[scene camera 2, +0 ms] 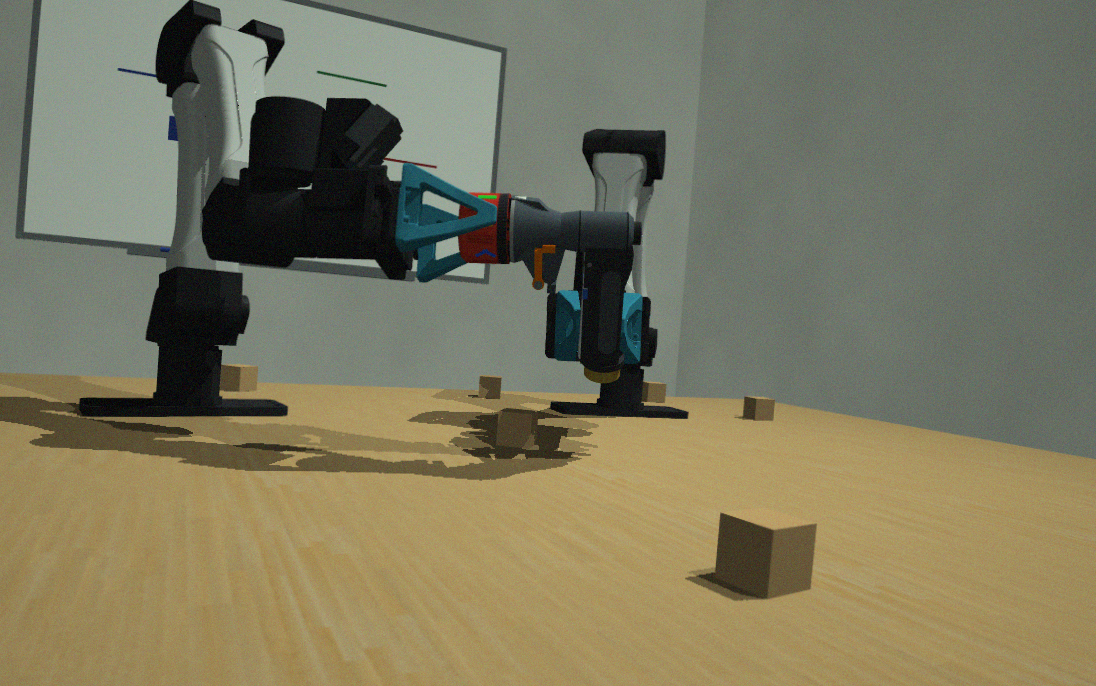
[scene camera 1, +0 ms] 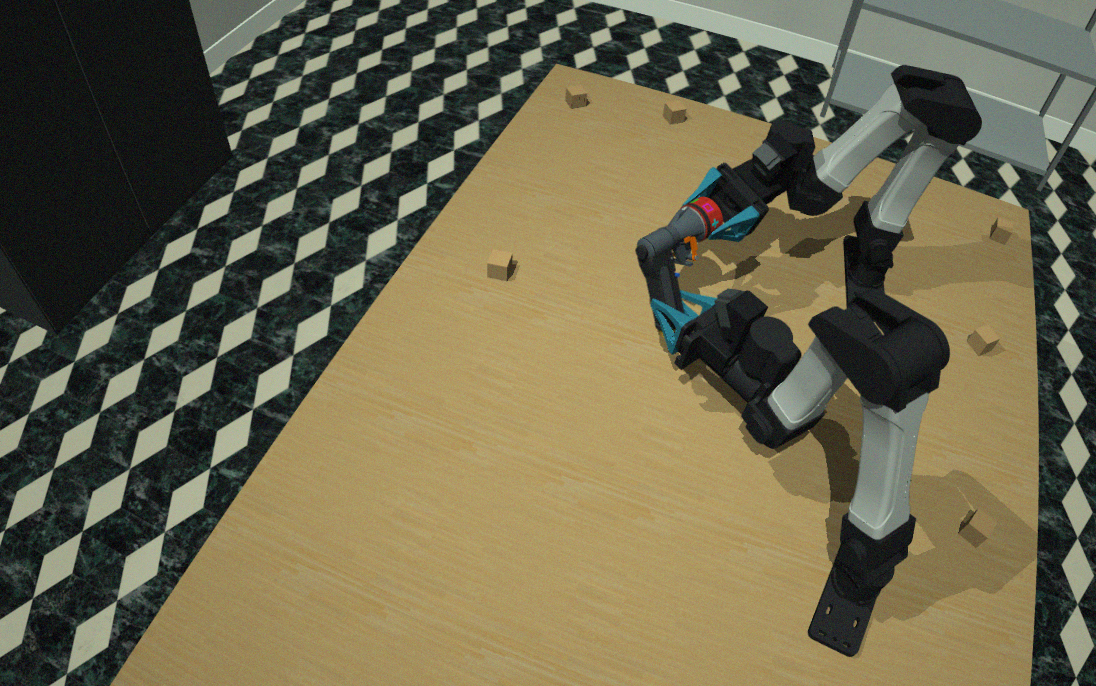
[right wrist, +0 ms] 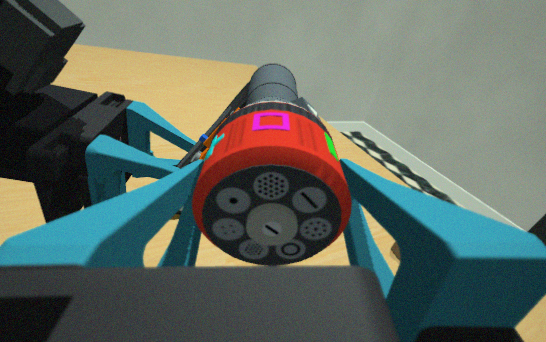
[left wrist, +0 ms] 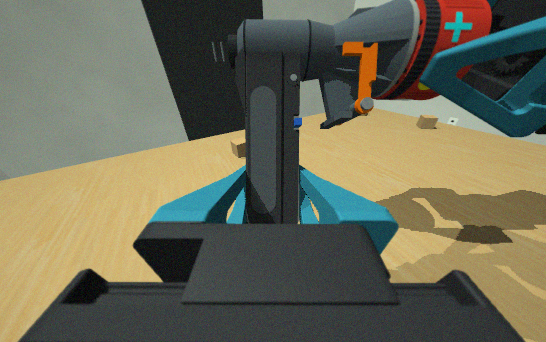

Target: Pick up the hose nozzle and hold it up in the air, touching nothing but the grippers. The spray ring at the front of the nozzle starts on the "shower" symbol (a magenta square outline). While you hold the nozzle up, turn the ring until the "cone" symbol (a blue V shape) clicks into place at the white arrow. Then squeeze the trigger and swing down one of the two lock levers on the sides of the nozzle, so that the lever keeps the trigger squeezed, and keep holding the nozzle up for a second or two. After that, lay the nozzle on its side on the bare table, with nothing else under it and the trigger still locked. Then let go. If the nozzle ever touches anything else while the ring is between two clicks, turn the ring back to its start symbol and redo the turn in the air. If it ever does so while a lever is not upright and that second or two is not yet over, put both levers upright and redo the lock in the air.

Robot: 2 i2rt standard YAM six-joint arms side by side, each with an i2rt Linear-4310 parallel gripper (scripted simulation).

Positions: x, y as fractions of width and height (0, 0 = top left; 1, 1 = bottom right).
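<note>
My left gripper: scene camera 2 (scene camera 2: 0.55, 0.47), scene camera 1 (scene camera 1: 0.60, 0.43), left wrist view (left wrist: 0.50, 0.50), right wrist view (right wrist: 0.39, 0.51). My right gripper: scene camera 2 (scene camera 2: 0.46, 0.33), scene camera 1 (scene camera 1: 0.64, 0.32), right wrist view (right wrist: 0.50, 0.50). Grey hose nozzle (scene camera 2: 0.55, 0.35). Cube (scene camera 2: 0.70, 0.81). Cube (scene camera 2: 0.47, 0.62). Cube (scene camera 2: 0.21, 0.55).
</note>
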